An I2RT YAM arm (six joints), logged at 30 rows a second.
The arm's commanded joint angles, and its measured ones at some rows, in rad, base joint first. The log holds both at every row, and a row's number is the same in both.
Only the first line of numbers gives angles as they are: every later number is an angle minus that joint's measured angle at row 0.
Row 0, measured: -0.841, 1.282, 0.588, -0.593, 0.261, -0.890
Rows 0 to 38, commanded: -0.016, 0.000, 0.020, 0.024, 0.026, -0.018; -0.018, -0.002, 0.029, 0.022, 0.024, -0.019; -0.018, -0.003, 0.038, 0.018, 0.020, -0.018; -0.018, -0.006, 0.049, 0.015, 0.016, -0.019; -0.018, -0.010, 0.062, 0.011, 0.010, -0.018; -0.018, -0.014, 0.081, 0.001, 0.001, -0.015; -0.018, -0.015, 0.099, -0.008, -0.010, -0.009; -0.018, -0.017, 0.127, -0.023, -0.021, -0.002; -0.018, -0.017, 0.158, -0.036, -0.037, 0.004; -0.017, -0.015, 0.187, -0.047, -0.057, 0.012; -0.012, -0.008, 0.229, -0.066, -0.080, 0.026; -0.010, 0.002, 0.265, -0.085, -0.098, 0.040; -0.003, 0.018, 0.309, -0.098, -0.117, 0.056; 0.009, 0.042, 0.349, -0.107, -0.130, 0.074; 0.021, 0.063, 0.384, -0.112, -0.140, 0.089; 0.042, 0.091, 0.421, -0.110, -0.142, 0.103; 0.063, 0.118, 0.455, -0.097, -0.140, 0.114; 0.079, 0.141, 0.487, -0.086, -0.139, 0.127; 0.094, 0.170, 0.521, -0.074, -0.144, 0.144; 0.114, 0.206, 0.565, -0.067, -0.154, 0.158; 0.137, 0.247, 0.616, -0.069, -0.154, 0.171; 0.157, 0.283, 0.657, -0.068, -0.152, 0.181; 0.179, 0.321, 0.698, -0.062, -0.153, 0.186; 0.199, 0.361, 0.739, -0.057, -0.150, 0.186; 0.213, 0.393, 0.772, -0.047, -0.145, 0.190; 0.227, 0.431, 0.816, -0.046, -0.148, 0.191; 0.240, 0.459, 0.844, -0.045, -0.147, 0.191; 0.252, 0.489, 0.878, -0.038, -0.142, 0.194; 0.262, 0.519, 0.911, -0.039, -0.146, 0.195; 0.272, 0.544, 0.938, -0.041, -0.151, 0.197; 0.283, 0.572, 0.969, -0.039, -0.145, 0.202; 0.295, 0.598, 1.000, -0.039, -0.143, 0.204; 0.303, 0.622, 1.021, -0.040, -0.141, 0.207; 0.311, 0.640, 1.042, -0.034, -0.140, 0.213; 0.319, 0.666, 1.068, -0.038, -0.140, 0.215; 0.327, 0.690, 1.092, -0.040, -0.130, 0.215; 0.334, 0.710, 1.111, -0.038, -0.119, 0.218; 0.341, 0.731, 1.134, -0.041, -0.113, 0.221; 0.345, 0.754, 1.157, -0.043, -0.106, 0.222
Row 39, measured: 0.325, 0.716, 1.091, -0.049, -0.121, 0.191
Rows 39 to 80, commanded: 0.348, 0.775, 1.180, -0.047, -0.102, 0.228; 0.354, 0.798, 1.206, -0.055, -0.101, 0.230; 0.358, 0.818, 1.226, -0.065, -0.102, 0.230; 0.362, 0.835, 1.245, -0.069, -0.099, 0.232; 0.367, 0.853, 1.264, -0.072, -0.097, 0.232; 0.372, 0.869, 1.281, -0.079, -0.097, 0.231; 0.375, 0.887, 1.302, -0.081, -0.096, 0.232; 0.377, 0.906, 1.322, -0.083, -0.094, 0.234; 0.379, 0.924, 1.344, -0.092, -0.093, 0.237; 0.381, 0.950, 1.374, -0.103, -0.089, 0.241; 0.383, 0.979, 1.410, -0.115, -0.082, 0.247; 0.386, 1.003, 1.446, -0.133, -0.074, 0.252; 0.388, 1.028, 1.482, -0.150, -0.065, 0.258; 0.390, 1.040, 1.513, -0.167, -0.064, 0.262; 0.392, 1.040, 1.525, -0.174, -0.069, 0.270; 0.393, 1.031, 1.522, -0.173, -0.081, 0.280; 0.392, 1.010, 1.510, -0.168, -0.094, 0.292; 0.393, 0.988, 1.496, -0.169, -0.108, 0.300; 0.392, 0.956, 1.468, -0.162, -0.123, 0.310; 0.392, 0.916, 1.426, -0.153, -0.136, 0.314; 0.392, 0.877, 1.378, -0.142, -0.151, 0.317; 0.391, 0.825, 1.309, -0.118, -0.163, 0.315; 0.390, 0.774, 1.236, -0.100, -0.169, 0.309; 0.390, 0.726, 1.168, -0.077, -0.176, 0.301; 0.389, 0.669, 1.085, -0.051, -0.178, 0.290; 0.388, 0.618, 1.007, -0.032, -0.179, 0.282; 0.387, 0.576, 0.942, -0.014, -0.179, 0.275; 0.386, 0.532, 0.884, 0.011, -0.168, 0.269; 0.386, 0.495, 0.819, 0.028, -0.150, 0.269; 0.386, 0.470, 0.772, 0.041, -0.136, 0.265; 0.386, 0.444, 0.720, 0.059, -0.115, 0.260; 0.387, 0.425, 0.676, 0.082, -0.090, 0.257; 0.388, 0.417, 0.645, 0.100, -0.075, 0.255; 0.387, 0.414, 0.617, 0.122, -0.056, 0.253; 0.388, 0.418, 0.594, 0.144, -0.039, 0.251; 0.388, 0.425, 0.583, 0.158, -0.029, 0.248; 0.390, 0.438, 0.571, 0.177, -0.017, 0.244; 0.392, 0.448, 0.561, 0.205, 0.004, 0.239; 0.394, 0.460, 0.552, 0.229, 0.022, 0.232; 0.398, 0.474, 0.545, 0.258, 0.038, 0.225; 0.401, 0.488, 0.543, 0.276, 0.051, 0.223; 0.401, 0.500, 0.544, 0.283, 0.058, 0.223
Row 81, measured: 0.391, 0.476, 0.540, 0.176, -0.014, 0.243
